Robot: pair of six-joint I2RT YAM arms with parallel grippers.
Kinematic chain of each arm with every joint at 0, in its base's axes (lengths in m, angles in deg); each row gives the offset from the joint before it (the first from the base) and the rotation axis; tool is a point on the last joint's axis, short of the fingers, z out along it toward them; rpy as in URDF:
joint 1: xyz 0 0 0.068 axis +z
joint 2: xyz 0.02 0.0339 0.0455 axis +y
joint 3: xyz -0.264 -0.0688 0 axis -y
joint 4: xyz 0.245 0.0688 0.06 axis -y
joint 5: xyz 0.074 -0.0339 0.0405 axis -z
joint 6: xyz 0.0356 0 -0.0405 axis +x
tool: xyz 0 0 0 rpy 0 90 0
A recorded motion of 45 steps. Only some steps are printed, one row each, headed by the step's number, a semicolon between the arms.
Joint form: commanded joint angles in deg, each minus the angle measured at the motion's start. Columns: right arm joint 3, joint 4, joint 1, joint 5, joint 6, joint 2; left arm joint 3, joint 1, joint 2, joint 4, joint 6, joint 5.
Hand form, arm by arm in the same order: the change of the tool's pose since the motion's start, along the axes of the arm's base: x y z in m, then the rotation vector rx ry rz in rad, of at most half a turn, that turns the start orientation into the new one. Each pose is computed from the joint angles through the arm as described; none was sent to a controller.
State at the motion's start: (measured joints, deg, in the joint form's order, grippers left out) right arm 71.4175 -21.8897 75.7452 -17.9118 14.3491 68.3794; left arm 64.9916 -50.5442 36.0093 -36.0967 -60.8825 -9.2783
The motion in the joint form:
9: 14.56 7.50 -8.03 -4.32 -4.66 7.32; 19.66 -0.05 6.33 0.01 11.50 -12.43
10: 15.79 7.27 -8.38 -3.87 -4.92 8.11; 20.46 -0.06 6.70 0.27 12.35 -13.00
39: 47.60 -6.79 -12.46 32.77 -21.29 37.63; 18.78 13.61 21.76 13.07 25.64 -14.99
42: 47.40 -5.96 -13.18 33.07 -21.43 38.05; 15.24 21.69 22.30 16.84 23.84 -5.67
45: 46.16 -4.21 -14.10 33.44 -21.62 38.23; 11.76 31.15 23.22 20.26 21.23 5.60
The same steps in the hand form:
9: 0.0432 0.0144 0.0674 0.2517 -0.1463 -0.0498; -0.0120 0.0262 0.0858 -0.0128 -0.2639 0.2141
10: 0.0463 0.0163 0.0705 0.2540 -0.1544 -0.0628; -0.0122 0.0270 0.0894 -0.0099 -0.2781 0.2249
39: 0.1431 0.1124 0.0546 -0.1264 -0.5213 -0.6404; 0.0842 -0.0226 0.0773 0.2891 -0.3365 0.4750
42: 0.1494 0.1126 0.0520 -0.1285 -0.5248 -0.6577; 0.1068 -0.0123 0.0639 0.2664 -0.3271 0.4546
45: 0.1572 0.1123 0.0468 -0.1302 -0.5296 -0.6797; 0.1309 0.0060 0.0481 0.2365 -0.3005 0.4231

